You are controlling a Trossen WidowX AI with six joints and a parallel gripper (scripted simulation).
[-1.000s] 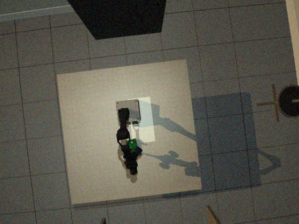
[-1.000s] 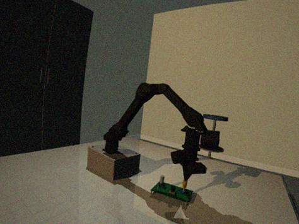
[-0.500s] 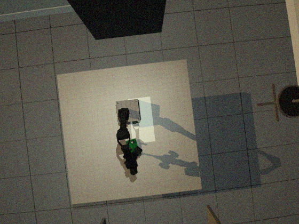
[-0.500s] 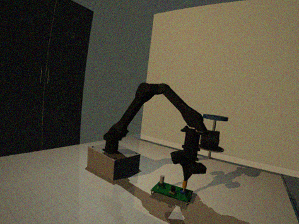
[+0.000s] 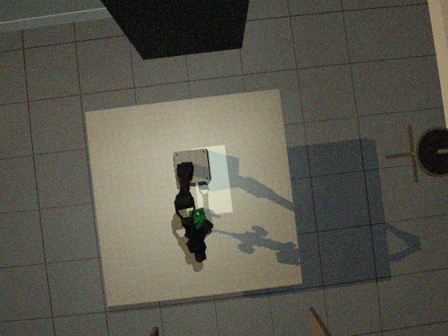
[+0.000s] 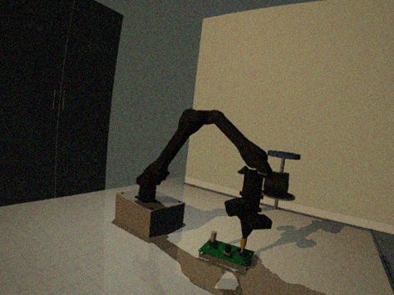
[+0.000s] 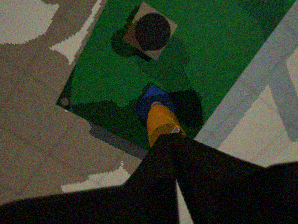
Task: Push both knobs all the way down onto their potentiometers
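The yellow knob lies 1 cm below my gripper tip. Round my gripper tip: pale knob 10 cm behind, 3 cm below, 2 cm to the right.
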